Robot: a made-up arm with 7 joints.
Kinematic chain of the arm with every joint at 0, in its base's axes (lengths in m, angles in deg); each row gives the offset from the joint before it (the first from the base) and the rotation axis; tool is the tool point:
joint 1: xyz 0 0 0 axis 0 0.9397 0.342
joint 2: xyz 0 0 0 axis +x
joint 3: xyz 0 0 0 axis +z
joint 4: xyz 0.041 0 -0.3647 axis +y
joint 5: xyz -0.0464 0 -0.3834 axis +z
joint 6: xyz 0 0 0 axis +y
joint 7: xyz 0 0 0 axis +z
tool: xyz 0 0 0
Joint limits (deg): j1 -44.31..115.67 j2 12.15..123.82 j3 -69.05..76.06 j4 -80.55..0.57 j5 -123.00..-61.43 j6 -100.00..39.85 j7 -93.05..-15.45
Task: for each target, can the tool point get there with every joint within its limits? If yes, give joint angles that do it. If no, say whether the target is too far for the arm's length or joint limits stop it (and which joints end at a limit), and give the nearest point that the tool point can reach.
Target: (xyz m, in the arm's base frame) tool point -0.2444 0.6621 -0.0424
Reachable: yes | joints 72.50 59.74 55.95 -53.65 -94.39 -30.86 -50.28
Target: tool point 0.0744 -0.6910 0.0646
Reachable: no: joint limits stop it (at a limit: joint 1, joint 2, joint 3, joint 4) | nearest point -0.4391 -0.4349 -0.1074 | short by 0.599 m
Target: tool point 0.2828 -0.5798 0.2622
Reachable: no: joint limits stop it (at a limit: joint 1, joint 2, joint 4) | nearest point 0.5189 -0.2860 -0.2062 | short by 0.601 m
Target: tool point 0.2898 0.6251 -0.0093
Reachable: yes | joints 22.18 103.60 -5.01 -60.97 -74.37 -48.64 -57.11
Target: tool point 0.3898 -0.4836 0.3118
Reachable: no: joint limits stop it (at a limit: joint 1, joint 2, joint 4) | nearest point 0.5616 -0.2319 -0.1561 | short by 0.558 m
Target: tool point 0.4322 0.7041 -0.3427
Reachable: no: too far | nearest point 0.3640 0.5929 -0.2886 | short by 0.141 m
